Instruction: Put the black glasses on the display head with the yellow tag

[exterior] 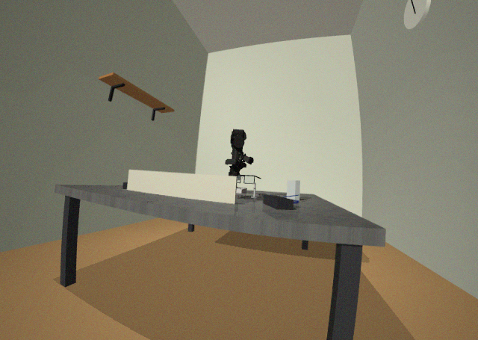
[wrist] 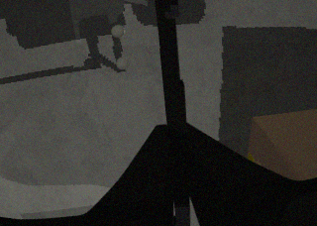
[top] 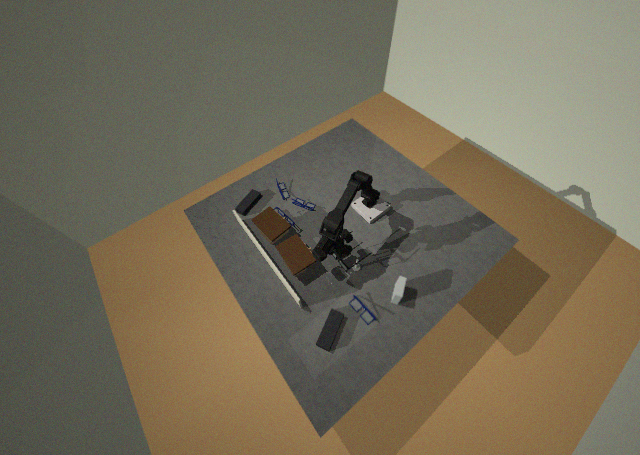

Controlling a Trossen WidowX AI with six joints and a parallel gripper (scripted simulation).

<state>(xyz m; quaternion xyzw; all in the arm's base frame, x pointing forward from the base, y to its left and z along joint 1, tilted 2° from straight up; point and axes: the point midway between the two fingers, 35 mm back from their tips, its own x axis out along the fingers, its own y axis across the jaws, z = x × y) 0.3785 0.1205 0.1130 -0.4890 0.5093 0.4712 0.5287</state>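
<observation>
Now: the white stand 100 mm to the left of my gripper tip, 70 mm below it and 60 mm behind it. Round my gripper tip: brown head 110 mm to the right, 110 mm ahead, 40 mm below; then long white board 240 mm ahead, 230 mm to the right, 40 mm below; then white box 310 mm to the left, 110 mm behind, 40 mm below.
</observation>
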